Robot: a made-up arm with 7 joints. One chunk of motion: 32 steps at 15 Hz.
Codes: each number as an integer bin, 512 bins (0 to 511) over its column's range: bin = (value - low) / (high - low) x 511, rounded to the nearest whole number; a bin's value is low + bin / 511 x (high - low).
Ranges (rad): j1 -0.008..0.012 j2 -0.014..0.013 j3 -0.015..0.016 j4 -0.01..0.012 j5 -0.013..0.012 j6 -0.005..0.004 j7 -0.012..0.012
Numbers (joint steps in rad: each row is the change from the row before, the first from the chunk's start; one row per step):
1: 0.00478 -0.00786 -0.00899 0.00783 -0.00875 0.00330 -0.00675
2: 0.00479 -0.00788 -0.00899 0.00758 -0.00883 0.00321 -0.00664
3: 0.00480 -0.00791 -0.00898 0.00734 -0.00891 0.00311 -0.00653
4: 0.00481 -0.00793 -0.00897 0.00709 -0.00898 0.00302 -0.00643
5: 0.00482 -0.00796 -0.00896 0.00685 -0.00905 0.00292 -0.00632
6: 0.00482 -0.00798 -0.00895 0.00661 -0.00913 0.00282 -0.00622
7: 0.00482 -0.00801 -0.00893 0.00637 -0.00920 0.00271 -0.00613
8: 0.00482 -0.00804 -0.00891 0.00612 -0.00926 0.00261 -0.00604
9: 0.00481 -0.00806 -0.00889 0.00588 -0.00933 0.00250 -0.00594
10: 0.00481 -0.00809 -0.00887 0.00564 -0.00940 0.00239 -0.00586
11: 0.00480 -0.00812 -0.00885 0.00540 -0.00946 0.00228 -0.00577
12: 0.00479 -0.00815 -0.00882 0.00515 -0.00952 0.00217 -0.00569
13: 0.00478 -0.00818 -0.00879 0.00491 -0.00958 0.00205 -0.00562
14: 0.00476 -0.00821 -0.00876 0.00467 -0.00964 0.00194 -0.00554
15: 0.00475 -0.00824 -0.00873 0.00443 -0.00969 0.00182 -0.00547
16: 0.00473 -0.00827 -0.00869 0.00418 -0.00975 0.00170 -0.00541
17: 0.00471 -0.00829 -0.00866 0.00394 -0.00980 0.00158 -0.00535
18: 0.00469 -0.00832 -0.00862 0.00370 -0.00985 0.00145 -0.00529
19: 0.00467 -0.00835 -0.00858 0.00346 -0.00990 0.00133 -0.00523
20: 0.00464 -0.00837 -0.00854 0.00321 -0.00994 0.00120 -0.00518
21: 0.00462 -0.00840 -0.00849 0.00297 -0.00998 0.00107 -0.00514
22: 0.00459 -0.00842 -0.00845 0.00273 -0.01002 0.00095 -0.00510
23: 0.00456 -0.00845 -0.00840 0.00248 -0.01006 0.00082 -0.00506
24: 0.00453 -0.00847 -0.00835 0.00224 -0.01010 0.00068 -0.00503
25: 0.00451 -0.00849 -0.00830 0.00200 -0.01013 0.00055 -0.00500
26: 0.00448 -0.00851 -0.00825 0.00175 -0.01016 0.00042 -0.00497
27: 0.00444 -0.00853 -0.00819 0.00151 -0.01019 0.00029 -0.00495
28: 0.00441 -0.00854 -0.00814 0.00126 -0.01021 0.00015 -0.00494
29: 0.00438 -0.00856 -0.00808 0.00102 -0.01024 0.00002 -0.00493
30: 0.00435 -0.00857 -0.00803 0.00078 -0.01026 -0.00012 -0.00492
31: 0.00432 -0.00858 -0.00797 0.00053 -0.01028 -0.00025 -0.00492
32: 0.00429 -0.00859 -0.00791 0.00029 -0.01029 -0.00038 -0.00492
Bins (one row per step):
1: 327 116 99 414 87 471 112
2: 327 116 99 408 85 466 114
3: 327 115 99 403 84 460 116
4: 327 115 99 397 82 455 119
5: 328 114 100 391 81 450 121
6: 328 114 100 386 79 444 123
7: 328 113 100 380 78 438 125
8: 328 113 100 374 76 432 127
9: 327 112 101 369 75 426 129
10: 327 112 101 363 74 420 131
11: 327 111 101 358 72 413 133
12: 327 111 102 352 71 407 134
13: 327 110 102 346 70 400 136
14: 326 110 103 341 69 394 138
15: 326 109 103 335 68 387 139
16: 325 108 104 329 66 380 140
17: 325 108 105 324 65 374 142
18: 324 107 105 318 64 366 143
19: 324 107 106 313 63 359 144
20: 323 107 106 307 63 352 145
21: 322 106 107 301 62 345 146
22: 322 106 108 296 61 338 147
23: 321 105 109 290 60 330 148
24: 320 105 110 284 59 322 148
25: 320 104 110 279 59 315 149
26: 319 104 111 273 58 308 150
27: 318 104 112 267 57 300 150
28: 317 103 113 262 57 292 150
29: 316 103 114 256 56 285 151
30: 316 103 115 250 56 277 151
31: 315 103 116 245 56 270 151
32: 314 102 117 239 55 262 151

